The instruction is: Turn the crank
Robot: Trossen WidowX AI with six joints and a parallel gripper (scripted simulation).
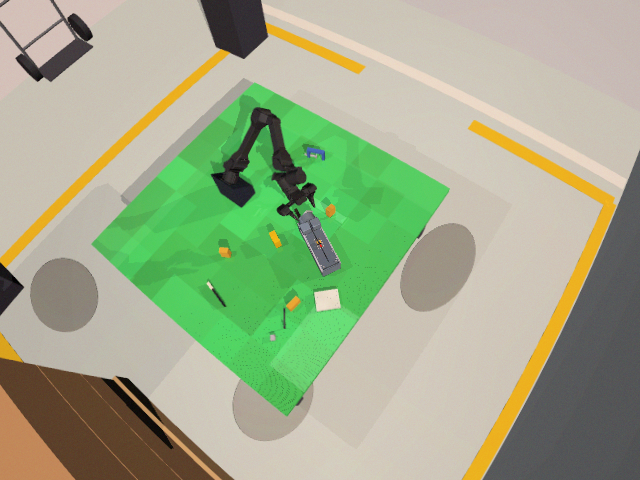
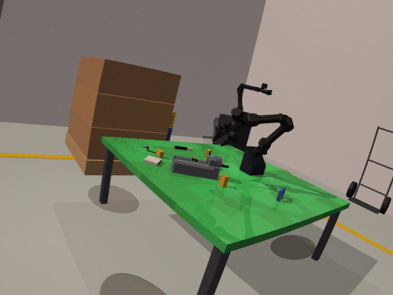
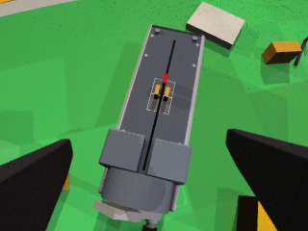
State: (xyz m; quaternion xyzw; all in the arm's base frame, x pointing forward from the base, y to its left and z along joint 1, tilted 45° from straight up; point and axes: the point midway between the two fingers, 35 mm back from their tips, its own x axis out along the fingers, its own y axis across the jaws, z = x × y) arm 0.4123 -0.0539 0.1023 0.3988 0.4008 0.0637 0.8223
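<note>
The dark handle is 13 cm below my gripper tip, 9 cm behind it and 3 cm to the left of it. From my gripper tip the other things lie so: blue bracket 37 cm to the left, 23 cm behind, 17 cm below; red pointer 12 cm below, 10 cm ahead, 5 cm to the right; white pad 25 cm ahead, 22 cm to the right, 19 cm below.
</note>
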